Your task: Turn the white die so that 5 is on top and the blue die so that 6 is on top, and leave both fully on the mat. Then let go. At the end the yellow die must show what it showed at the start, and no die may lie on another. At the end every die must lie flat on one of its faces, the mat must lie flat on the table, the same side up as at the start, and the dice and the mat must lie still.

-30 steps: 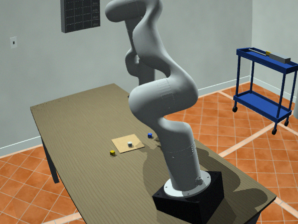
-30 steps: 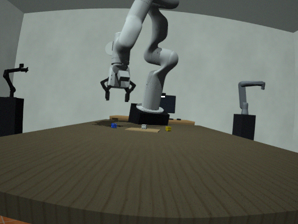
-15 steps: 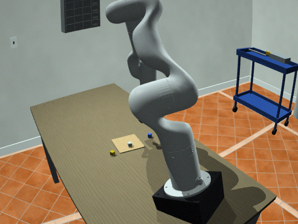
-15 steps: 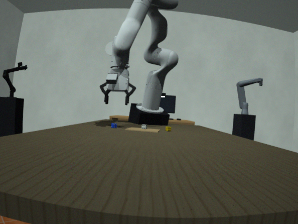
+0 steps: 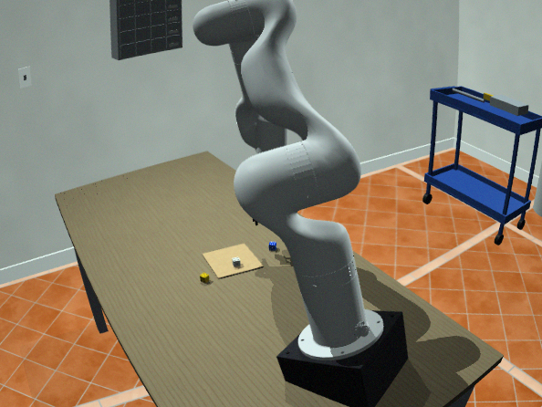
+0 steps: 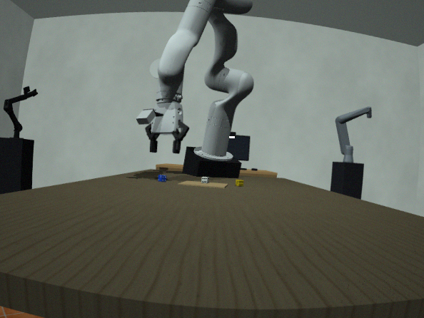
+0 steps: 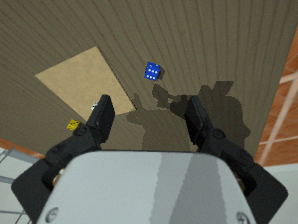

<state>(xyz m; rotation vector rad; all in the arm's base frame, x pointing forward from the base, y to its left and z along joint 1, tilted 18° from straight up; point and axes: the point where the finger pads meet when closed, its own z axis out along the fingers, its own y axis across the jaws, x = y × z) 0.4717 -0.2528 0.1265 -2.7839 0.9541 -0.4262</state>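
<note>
The blue die lies 90 mm below my hand. The rest, counted from my hand: white die: 140 mm to the left, 90 mm below; then tan mat: 130 mm to the left, 100 mm below, 30 mm ahead; then yellow die: 250 mm to the left, 90 mm below.
</note>
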